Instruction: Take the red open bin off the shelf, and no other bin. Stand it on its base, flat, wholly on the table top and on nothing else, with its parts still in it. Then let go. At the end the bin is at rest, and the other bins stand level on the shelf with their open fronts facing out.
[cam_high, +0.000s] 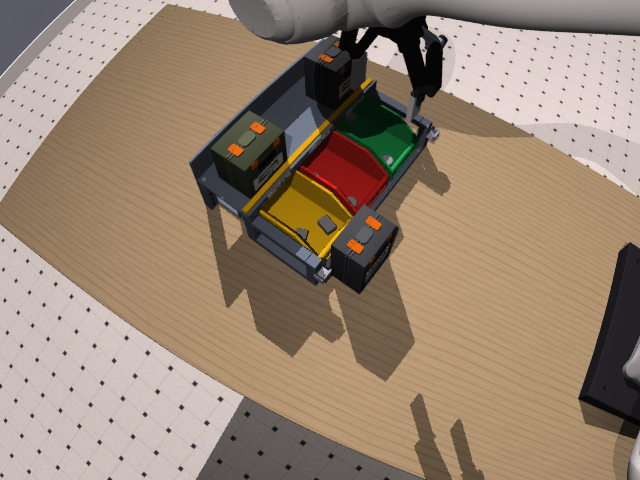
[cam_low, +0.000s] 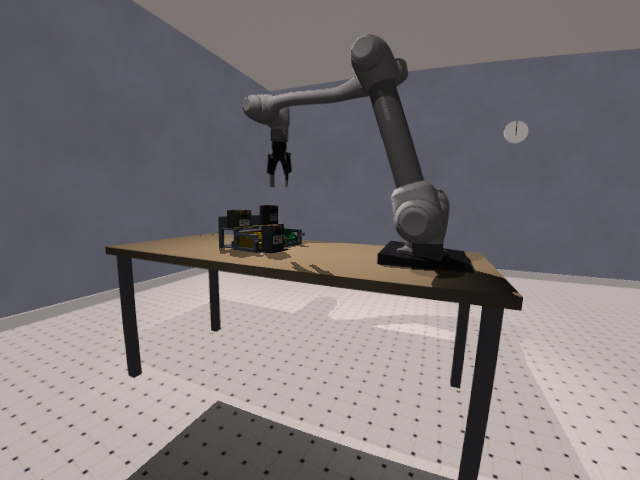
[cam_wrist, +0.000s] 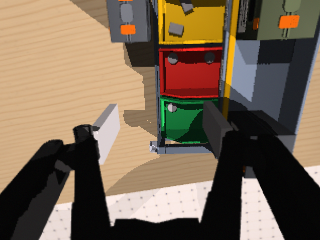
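My gripper is now 80 mm short of the red open bin and 310 mm above it. From my hand the other things lie so: green bin 80 mm ahead, 110 mm to the right, 310 mm below; then yellow bin 80 mm ahead, 110 mm to the left, 310 mm below.
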